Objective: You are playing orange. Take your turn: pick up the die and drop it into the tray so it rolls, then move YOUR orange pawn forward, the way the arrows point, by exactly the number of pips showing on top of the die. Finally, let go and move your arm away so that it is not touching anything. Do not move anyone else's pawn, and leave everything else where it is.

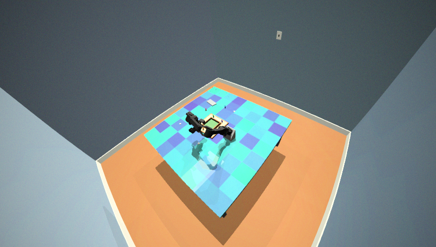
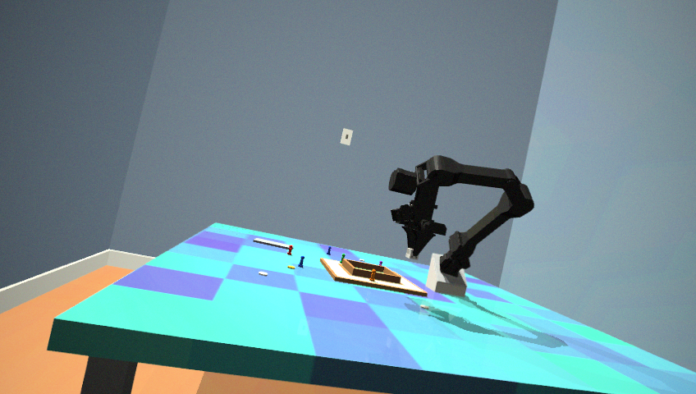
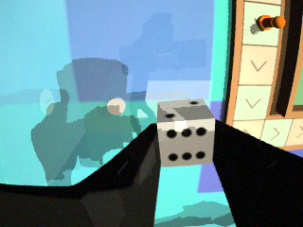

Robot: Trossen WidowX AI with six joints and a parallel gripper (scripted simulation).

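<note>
Right now my gripper tip is 90 mm to the left of the orange pawn, 90 mm above it and 70 mm short of it. From my gripper tip the other things lie so: purple pawn: 320 mm to the right, 90 mm below, 10 mm ahead; then green felt tray: 210 mm to the right, 110 mm below, 60 mm ahead; then die: right at my gripper tip.
</note>
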